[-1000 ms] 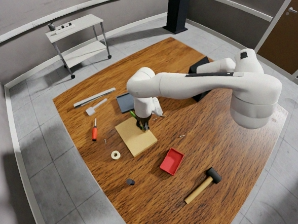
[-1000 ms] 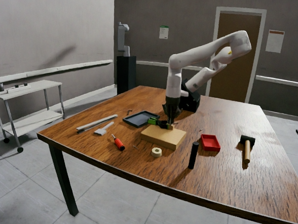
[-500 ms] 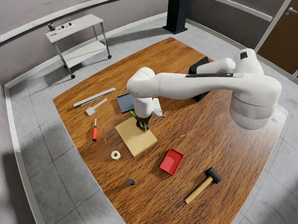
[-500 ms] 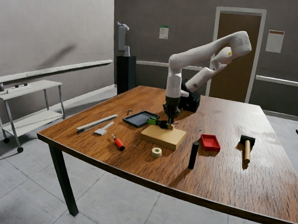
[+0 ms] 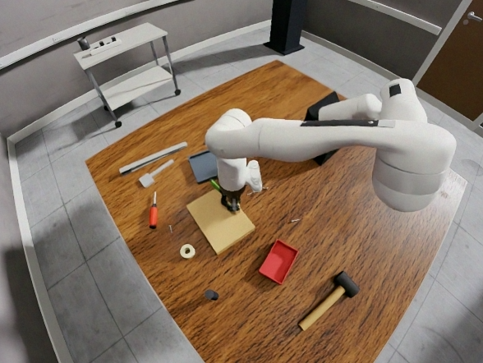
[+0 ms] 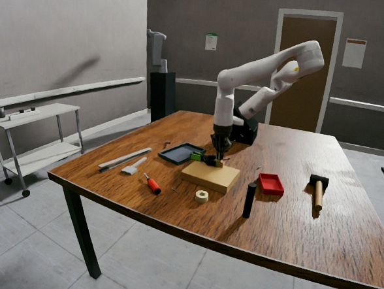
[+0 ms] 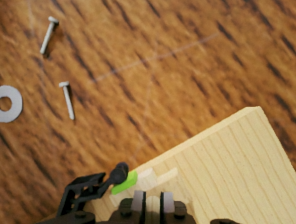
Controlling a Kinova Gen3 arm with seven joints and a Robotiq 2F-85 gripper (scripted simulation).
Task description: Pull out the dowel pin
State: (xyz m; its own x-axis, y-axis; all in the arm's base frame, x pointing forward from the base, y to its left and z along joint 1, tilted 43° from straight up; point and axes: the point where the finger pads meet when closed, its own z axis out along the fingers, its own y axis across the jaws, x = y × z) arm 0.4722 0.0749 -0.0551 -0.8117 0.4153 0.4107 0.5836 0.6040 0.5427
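My hand is 2 cm above the pale dowel pin. From my hand the other things lie so: wooden block: 4 cm below; bench board: 5 cm ahead, 1 cm to the right, 6 cm below; red bin: 1 cm ahead, 23 cm to the left, 7 cm below.
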